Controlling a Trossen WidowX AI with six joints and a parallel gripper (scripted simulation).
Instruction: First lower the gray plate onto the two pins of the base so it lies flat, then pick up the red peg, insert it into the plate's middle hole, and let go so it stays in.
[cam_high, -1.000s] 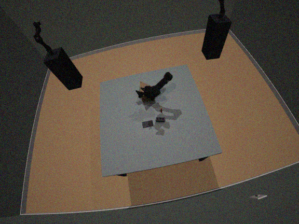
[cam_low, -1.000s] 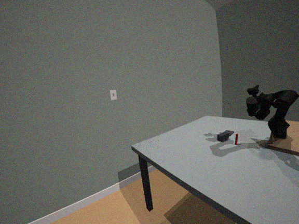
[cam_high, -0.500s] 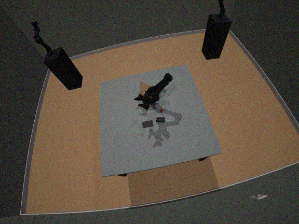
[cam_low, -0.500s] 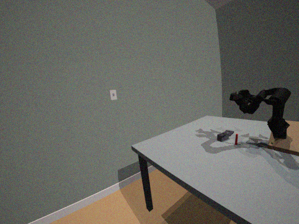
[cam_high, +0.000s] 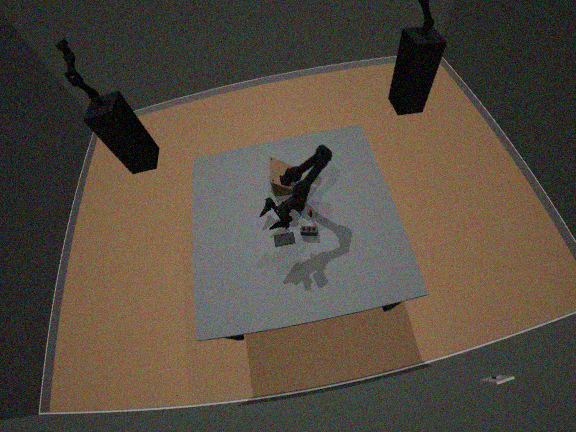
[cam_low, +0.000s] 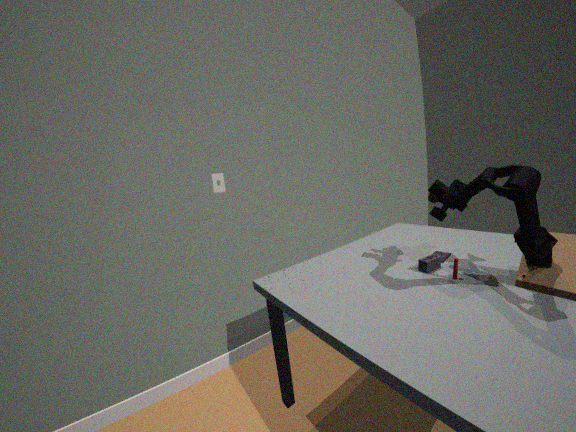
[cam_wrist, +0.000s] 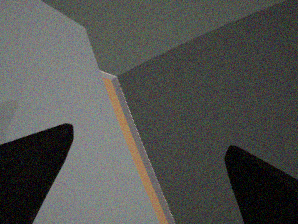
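Right now the gray plate is 20 mm behind my gripper tip, 230 mm to the left of it and 220 mm below it. From my gripper tip the other things lie so: red peg (130 mm behind, 260 mm to the left, 220 mm below); dark base (70 mm to the left, 250 mm below).
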